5 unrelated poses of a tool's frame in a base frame.
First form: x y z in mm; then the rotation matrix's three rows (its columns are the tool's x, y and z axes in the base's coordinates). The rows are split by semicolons.
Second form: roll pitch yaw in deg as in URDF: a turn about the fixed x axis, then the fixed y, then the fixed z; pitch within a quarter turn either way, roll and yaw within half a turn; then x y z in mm. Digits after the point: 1 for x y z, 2 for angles.
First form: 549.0 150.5 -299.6; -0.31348 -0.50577 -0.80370; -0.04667 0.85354 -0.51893; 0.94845 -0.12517 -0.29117
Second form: -156.74 -71.52 -171.53 549.0 150.5 -299.6
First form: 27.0 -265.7 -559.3; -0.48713 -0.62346 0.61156; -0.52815 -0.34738 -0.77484; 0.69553 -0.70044 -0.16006
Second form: -102.87 -44.07 -132.69 27.0 -265.7 -559.3
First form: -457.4 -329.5 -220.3; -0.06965 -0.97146 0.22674; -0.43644 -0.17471 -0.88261; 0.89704 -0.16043 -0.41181
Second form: -158.72 -63.77 -99.07 -457.4 -329.5 -220.3
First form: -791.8 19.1 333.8; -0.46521 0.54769 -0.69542; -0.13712 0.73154 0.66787; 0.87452 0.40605 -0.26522
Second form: 123.15 -60.99 -163.58 -791.8 19.1 333.8
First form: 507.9 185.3 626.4; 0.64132 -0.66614 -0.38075; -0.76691 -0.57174 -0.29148; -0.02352 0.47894 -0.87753
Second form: 151.38 1.35 -50.10 507.9 185.3 626.4
